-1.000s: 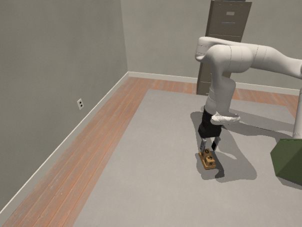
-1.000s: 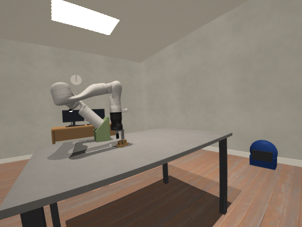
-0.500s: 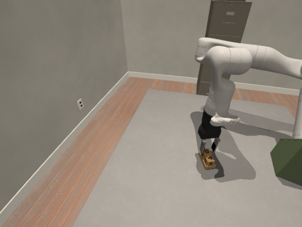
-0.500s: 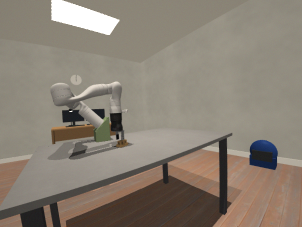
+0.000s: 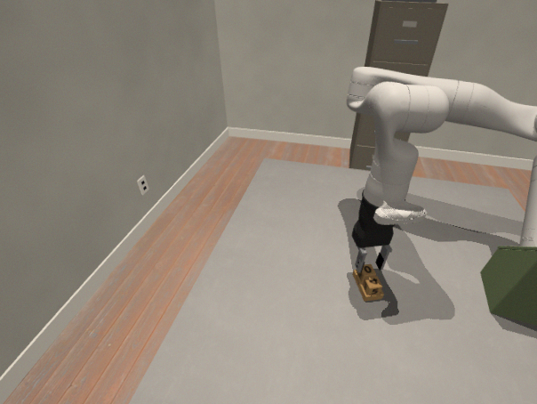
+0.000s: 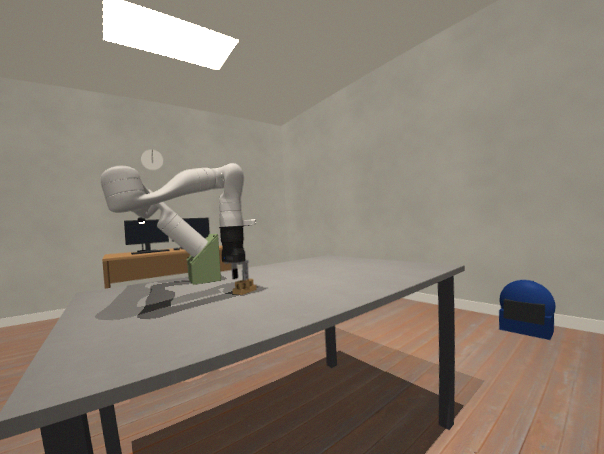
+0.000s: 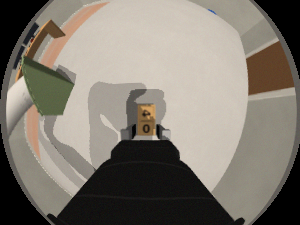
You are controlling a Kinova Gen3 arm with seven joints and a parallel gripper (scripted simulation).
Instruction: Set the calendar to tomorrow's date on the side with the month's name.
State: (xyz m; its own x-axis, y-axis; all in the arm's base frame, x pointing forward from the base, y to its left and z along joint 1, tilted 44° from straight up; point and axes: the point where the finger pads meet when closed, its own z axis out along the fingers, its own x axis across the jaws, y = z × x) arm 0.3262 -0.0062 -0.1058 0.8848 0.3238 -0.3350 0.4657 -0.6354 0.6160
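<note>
Now: the tray 60 mm below my hand, 10 mm to the left of it and 10 mm behind it.
</note>
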